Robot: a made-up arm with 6 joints.
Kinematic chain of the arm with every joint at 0, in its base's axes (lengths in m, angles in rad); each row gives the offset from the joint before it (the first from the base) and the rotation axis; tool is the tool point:
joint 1: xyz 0 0 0.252 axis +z
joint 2: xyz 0 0 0 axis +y
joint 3: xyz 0 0 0.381 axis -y
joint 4: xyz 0 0 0 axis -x
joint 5: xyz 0.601 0 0 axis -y
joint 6: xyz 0 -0.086 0 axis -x
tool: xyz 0 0 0
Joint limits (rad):
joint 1: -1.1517..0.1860
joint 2: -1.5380..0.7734
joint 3: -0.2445..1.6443
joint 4: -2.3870..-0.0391
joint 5: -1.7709..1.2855
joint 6: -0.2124..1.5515
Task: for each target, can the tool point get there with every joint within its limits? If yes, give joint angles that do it. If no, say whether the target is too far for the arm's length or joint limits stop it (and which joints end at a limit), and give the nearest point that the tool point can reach.
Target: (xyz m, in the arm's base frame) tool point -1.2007 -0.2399 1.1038
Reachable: no: too far | nearest point -0.7951 -0.1579 0.8160 | short by 0.504 m
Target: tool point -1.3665 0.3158 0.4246
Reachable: no: too far | nearest point -0.9550 0.2207 0.3726 | short by 0.426 m
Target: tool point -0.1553 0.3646 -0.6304
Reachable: no: joint limits stop it (at a limit: joint 1, joint 2, joint 3) | nearest point 0.4994 0.1284 -0.0284 | short by 0.920 m
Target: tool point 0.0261 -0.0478 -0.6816
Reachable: no: joint limits stop it (at a limit: joint 2, joint 3) | nearest point 0.2437 -0.4464 -0.0320 | short by 0.793 m
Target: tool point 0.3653 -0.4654 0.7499
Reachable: yes | joints -0.7652 -0.0109 0.2240 -0.2784 -0.9293 0.8346
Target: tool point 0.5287 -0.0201 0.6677
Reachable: yes | joints 0.0798 -0.2036 -0.0346 -0.7625 -1.4539 0.1806
